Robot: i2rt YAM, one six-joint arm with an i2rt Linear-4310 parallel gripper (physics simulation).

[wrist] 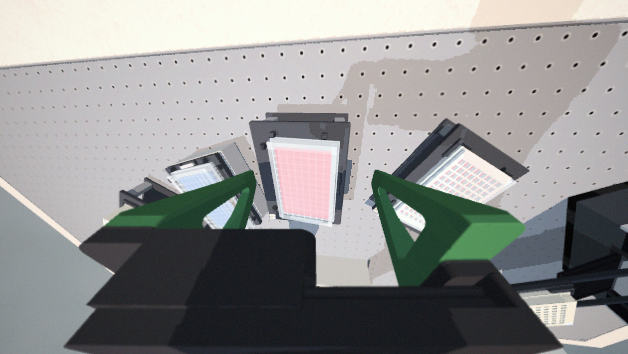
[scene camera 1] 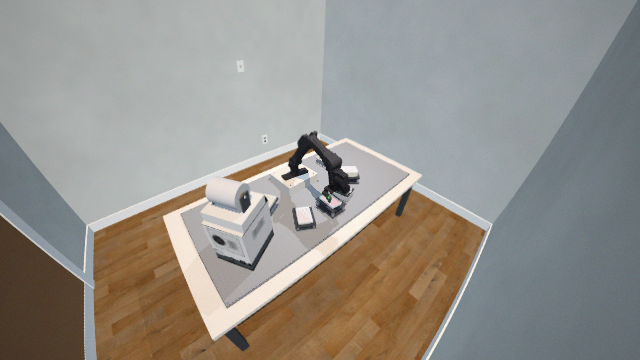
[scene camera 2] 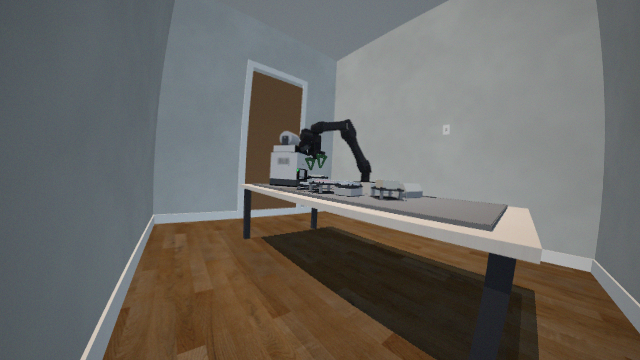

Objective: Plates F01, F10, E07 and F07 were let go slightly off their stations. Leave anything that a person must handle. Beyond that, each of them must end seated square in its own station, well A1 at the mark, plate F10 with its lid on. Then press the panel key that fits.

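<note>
My gripper (scene camera 1: 328, 198) (scene camera 2: 316, 164) (wrist: 313, 176) is open and empty, above a pink plate (scene camera 1: 330, 202) (wrist: 305, 182) with a clear rim on a dark station. That plate shows between the fingertips in the wrist view. A plate with pink-and-white wells (scene camera 1: 304, 215) (wrist: 462, 175) lies on a dark station to the right in the wrist view, partly behind a finger. A bluish plate (wrist: 194, 180) lies on the left station, partly covered by the other finger. A cream block-like plate (scene camera 1: 351, 170) stands on a farther station. Plate labels, A1 marks and exact seating cannot be read.
A white machine (scene camera 1: 237, 232) (scene camera 2: 282, 170) with a roll-shaped top stands at one end of the table (scene camera 1: 295, 272) (scene camera 2: 522, 240). A cream item with small holes (wrist: 556, 312) is at the lower right in the wrist view. The arm partly hides the key panel in scene camera 1.
</note>
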